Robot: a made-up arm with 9 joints. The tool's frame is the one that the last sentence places.
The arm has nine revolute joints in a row. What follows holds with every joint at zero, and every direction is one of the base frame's.
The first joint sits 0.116 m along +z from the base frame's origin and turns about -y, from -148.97 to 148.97 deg.
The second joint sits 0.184 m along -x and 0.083 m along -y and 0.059 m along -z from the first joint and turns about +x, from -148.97 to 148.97 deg.
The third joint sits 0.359 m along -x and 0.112 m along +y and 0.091 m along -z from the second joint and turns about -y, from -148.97 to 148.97 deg.
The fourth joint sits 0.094 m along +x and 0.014 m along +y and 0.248 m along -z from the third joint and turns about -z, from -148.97 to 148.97 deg.
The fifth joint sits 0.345 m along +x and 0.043 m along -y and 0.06 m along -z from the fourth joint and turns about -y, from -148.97 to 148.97 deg.
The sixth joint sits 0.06 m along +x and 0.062 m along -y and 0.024 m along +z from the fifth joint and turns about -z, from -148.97 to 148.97 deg.
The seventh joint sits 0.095 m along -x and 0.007 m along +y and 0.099 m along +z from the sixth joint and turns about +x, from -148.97 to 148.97 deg.
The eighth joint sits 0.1 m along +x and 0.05 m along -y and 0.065 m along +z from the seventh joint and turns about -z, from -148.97 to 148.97 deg.
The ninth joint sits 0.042 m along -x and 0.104 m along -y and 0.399 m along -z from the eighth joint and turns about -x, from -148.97 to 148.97 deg.
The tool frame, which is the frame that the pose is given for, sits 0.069 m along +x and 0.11 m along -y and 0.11 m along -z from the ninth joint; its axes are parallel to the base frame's.
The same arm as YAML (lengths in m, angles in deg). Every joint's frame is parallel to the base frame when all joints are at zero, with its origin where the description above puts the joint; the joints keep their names.
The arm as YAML. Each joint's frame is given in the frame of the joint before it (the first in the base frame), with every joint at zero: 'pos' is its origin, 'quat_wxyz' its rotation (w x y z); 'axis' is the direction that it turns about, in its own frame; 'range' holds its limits. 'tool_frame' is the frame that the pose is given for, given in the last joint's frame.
length_unit: m
angle_unit: deg
joints:
  - joint: joint 1
    pos: [0.0, 0.0, 0.116]
    quat_wxyz: [1.0, 0.0, 0.0, 0.0]
    axis: [0.0, -1.0, 0.0]
    range: [-148.97, 148.97]
  - joint: joint 2
    pos: [-0.184, -0.083, -0.059]
    quat_wxyz: [1.0, 0.0, 0.0, 0.0]
    axis: [1.0, 0.0, 0.0]
    range: [-148.97, 148.97]
  - joint: joint 3
    pos: [-0.359, 0.112, -0.091]
    quat_wxyz: [1.0, 0.0, 0.0, 0.0]
    axis: [0.0, -1.0, 0.0]
    range: [-148.97, 148.97]
  - joint: joint 4
    pos: [0.094, 0.014, -0.248]
    quat_wxyz: [1.0, 0.0, 0.0, 0.0]
    axis: [0.0, 0.0, -1.0]
    range: [-148.97, 148.97]
  - joint: joint 5
    pos: [0.345, -0.043, -0.06]
    quat_wxyz: [1.0, 0.0, 0.0, 0.0]
    axis: [0.0, -1.0, 0.0]
    range: [-148.97, 148.97]
  - joint: joint 6
    pos: [0.06, -0.062, 0.024]
    quat_wxyz: [1.0, 0.0, 0.0, 0.0]
    axis: [0.0, 0.0, -1.0]
    range: [-148.97, 148.97]
  - joint: joint 7
    pos: [-0.095, 0.007, 0.099]
    quat_wxyz: [1.0, 0.0, 0.0, 0.0]
    axis: [1.0, 0.0, 0.0]
    range: [-148.97, 148.97]
  - joint: joint 8
    pos: [0.1, -0.05, 0.065]
    quat_wxyz: [1.0, 0.0, 0.0, 0.0]
    axis: [0.0, 0.0, -1.0]
    range: [-148.97, 148.97]
  - joint: joint 9
    pos: [-0.042, -0.104, -0.399]
    quat_wxyz: [1.0, 0.0, 0.0, 0.0]
    axis: [-1.0, 0.0, 0.0]
    range: [-148.97, 148.97]
tool_frame:
  pos: [0.069, -0.11, -0.11]
  quat_wxyz: [1.0, 0.0, 0.0, 0.0]

